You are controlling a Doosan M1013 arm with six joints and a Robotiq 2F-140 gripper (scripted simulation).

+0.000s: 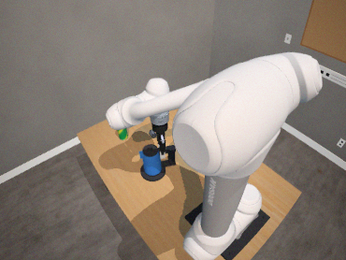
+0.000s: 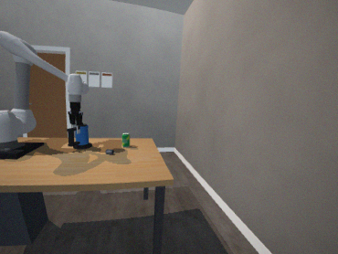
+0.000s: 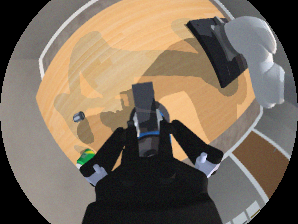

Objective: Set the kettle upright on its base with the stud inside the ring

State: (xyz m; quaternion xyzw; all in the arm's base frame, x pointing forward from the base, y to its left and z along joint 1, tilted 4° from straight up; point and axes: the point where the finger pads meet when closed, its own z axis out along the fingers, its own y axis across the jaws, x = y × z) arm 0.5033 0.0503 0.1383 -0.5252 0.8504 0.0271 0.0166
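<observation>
Now: hand 1 cm short of the blue kettle, 2 cm to the right of it and 5 cm above it. The rest, counted from my hand: round black base (3 cm ahead, 5 cm to the left, 15 cm below); then green can (40 cm ahead, 4 cm to the left, 10 cm below).
</observation>
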